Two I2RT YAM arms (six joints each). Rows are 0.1 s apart.
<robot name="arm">
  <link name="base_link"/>
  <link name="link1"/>
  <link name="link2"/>
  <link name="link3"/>
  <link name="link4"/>
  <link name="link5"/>
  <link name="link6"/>
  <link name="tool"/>
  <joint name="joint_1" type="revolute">
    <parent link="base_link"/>
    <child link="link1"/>
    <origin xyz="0 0 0.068" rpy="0 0 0"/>
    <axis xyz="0 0 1"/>
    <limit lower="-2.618" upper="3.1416"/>
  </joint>
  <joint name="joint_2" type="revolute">
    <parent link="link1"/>
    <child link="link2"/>
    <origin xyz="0.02 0.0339 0.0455" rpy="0 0 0"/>
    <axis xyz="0 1 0"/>
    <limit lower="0" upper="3.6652"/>
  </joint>
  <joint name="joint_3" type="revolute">
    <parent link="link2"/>
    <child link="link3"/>
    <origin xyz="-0.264 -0.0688 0" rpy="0 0 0"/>
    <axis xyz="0 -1 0"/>
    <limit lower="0" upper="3.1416"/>
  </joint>
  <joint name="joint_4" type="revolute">
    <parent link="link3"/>
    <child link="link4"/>
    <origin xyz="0.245 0.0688 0.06" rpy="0 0 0"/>
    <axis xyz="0 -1 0"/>
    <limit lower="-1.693" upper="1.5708"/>
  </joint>
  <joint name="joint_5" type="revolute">
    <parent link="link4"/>
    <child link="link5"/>
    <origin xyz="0.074 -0.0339 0.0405" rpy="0 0 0"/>
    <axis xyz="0 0 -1"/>
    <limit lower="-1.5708" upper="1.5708"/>
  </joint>
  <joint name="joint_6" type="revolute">
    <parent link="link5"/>
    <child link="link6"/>
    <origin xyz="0.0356 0 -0.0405" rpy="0 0 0"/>
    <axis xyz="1 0 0"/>
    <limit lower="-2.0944" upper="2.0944"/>
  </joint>
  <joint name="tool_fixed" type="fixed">
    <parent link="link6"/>
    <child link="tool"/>
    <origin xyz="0 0 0" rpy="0 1.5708 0"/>
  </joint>
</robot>
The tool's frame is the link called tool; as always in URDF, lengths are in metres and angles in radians.
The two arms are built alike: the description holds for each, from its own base.
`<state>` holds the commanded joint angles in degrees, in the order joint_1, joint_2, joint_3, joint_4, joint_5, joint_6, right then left.
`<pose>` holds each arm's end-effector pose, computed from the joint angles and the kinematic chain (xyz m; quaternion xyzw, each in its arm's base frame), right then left.
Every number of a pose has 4 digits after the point. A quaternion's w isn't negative.
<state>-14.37 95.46 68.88 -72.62 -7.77 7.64 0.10 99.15 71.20 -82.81 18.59 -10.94</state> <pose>0.2662 -0.0632 0.2125 -0.1952 -0.9752 -0.0721 0.0759 0.2684 -0.0109 0.2116 0.1223 -0.9634 0.1414 0.1920</pose>
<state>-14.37 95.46 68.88 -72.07 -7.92 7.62 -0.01 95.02 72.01 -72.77 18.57 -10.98</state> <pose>0.2673 -0.0634 0.2123 -0.1948 -0.9755 -0.0732 0.0711 0.2812 -0.0114 0.2287 0.1023 -0.9804 0.1556 0.0650</pose>
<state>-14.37 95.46 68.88 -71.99 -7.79 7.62 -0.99 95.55 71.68 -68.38 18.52 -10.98</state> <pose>0.2674 -0.0635 0.2123 -0.1947 -0.9757 -0.0720 0.0704 0.2894 -0.0163 0.2243 0.0891 -0.9828 0.1580 0.0360</pose>
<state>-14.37 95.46 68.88 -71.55 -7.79 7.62 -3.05 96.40 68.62 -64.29 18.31 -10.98</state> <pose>0.2682 -0.0637 0.2122 -0.1945 -0.9760 -0.0718 0.0666 0.2893 -0.0266 0.2070 0.0711 -0.9845 0.1557 0.0371</pose>
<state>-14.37 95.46 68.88 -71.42 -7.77 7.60 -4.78 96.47 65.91 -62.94 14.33 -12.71</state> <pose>0.2684 -0.0638 0.2121 -0.1943 -0.9761 -0.0716 0.0655 0.2829 -0.0325 0.1946 0.0724 -0.9891 0.1186 0.0489</pose>
